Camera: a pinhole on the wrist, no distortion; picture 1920 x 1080 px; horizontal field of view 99.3 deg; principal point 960.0 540.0 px. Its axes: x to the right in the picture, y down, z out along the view. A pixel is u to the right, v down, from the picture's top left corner.
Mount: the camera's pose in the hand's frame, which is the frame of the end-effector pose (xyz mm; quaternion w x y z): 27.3 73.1 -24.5 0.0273 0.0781 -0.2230 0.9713
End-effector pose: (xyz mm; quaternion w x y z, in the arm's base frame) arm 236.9 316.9 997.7 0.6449 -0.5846 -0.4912 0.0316
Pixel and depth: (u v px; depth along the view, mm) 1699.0 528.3 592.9
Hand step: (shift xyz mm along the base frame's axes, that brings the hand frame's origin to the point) -704.3 118.5 -216.2
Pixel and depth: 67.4 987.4 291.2
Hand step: 5.0 244.5 360.8
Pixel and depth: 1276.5 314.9 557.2
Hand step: -447.5 346.3 -129.2
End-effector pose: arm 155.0 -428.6 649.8 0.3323 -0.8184 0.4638 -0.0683
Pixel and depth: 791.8 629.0 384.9
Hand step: 303.5 59.4 -169.4
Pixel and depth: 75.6 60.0 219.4
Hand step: 185.3 -185.8 -257.5
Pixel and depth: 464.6 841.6 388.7
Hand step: 426.2 -56.4 -89.0
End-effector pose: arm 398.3 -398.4 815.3 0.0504 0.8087 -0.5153 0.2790
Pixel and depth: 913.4 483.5 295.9
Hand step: 157.8 -142.6 -153.4
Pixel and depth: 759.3 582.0 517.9
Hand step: 385.7 -245.0 -189.2
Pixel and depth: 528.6 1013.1 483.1
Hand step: 538.0 -165.8 39.9
